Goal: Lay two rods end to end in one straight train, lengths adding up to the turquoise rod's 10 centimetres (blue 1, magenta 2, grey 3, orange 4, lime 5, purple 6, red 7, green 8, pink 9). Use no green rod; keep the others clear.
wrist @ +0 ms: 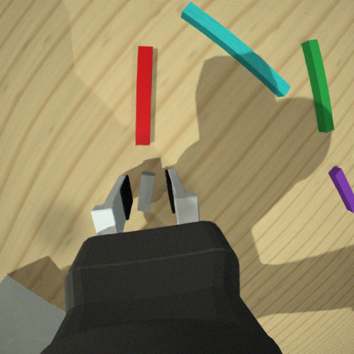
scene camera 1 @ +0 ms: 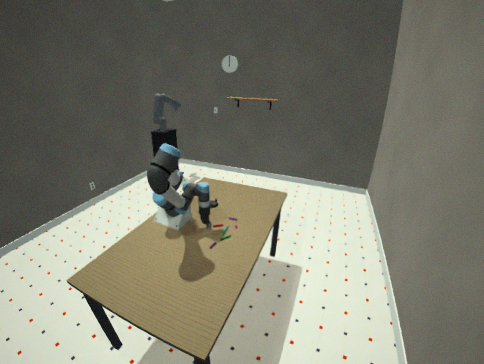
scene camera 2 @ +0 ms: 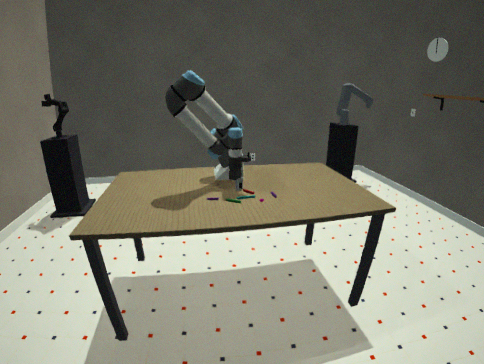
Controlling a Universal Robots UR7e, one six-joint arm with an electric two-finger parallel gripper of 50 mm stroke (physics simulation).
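Frame: origin at the arm's base, x left, y ahead, z down, level; metres.
Seen in the pictures: gripper, fingertip midpoint: (scene camera 1: 208,227) (scene camera 2: 238,189).
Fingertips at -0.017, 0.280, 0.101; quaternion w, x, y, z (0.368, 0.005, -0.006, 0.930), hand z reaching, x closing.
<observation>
A point is followed by its place in that frame, as x, y, z.
A grey rod (wrist: 146,192) lies between my gripper's parted fingers, with space on both sides. My gripper (scene camera 1: 209,226) {-0.017, 0.280, 0.101} (scene camera 2: 239,188) {-0.017, 0.280, 0.101} (wrist: 148,185) is open, low over the table. The red rod (scene camera 1: 218,225) {0.024, 0.338, 0.094} (scene camera 2: 248,191) {0.024, 0.336, 0.096} (wrist: 144,95) lies just beyond the fingertips, roughly in line with the grey rod, a gap between their ends. The turquoise rod (scene camera 1: 225,231) {-0.023, 0.410, 0.095} (scene camera 2: 246,197) {-0.008, 0.409, 0.098} (wrist: 236,51) lies slanted right of the red rod in the wrist view. The grey rod cannot be made out in the scene views.
A green rod (scene camera 1: 226,237) {-0.081, 0.440, 0.097} (scene camera 2: 233,200) {-0.085, 0.439, 0.095} (wrist: 318,87) lies near the turquoise rod. One purple rod (scene camera 1: 213,245) {-0.186, 0.392, 0.098} (scene camera 2: 213,199) {-0.181, 0.394, 0.100} (wrist: 343,190) lies beyond it. Another purple rod (scene camera 1: 233,218) {0.146, 0.408, 0.094} (scene camera 2: 273,194) {0.145, 0.407, 0.097} and a small magenta rod (scene camera 1: 236,227) {0.052, 0.464, 0.099} (scene camera 2: 261,200) {0.057, 0.465, 0.098} lie on the red rod's other side.
</observation>
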